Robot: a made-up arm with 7 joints.
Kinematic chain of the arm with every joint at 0, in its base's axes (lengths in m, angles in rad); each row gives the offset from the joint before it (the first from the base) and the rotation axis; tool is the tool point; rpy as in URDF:
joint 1: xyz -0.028 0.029 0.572 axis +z
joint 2: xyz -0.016 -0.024 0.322 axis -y
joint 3: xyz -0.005 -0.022 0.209 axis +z
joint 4: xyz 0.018 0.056 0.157 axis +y
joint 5: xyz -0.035 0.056 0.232 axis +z
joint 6: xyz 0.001 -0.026 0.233 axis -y
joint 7: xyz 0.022 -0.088 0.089 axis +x
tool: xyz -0.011 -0.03 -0.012 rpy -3.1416 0 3.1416
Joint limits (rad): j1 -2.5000..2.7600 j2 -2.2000..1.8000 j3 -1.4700..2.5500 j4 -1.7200..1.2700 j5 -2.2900..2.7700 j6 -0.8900..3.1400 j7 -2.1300..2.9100
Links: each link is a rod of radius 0.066 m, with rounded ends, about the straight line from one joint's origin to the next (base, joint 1, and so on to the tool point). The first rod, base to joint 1, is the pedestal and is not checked.
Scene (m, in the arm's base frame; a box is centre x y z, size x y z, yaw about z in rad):
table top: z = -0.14
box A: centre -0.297 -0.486 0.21 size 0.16 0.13 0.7 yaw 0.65
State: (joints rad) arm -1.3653 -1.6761 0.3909 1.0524 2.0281 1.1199 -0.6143
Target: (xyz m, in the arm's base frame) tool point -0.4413 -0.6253 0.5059
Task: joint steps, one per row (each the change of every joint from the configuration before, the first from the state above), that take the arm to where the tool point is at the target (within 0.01 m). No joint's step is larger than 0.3 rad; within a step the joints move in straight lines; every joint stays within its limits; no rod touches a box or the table.
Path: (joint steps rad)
1: -0.2837 0.1044 0.0113 -0.0864 0.0812 -0.0785 0.0447
2: -0.2836 0.1043 0.0112 -0.0865 0.0811 -0.0785 0.0447
3: -0.2837 0.1044 0.0113 -0.0864 0.0812 -0.0785 0.0447
4: -0.2837 0.1044 0.0113 -0.0864 0.0812 -0.0786 0.0447
5: 0.1651 -0.1773 -0.2491 -0.1393 -0.2245 0.0239 -0.1460
6: 0.1650 -0.1773 -0.2490 -0.1393 -0.2245 0.0238 -0.1460

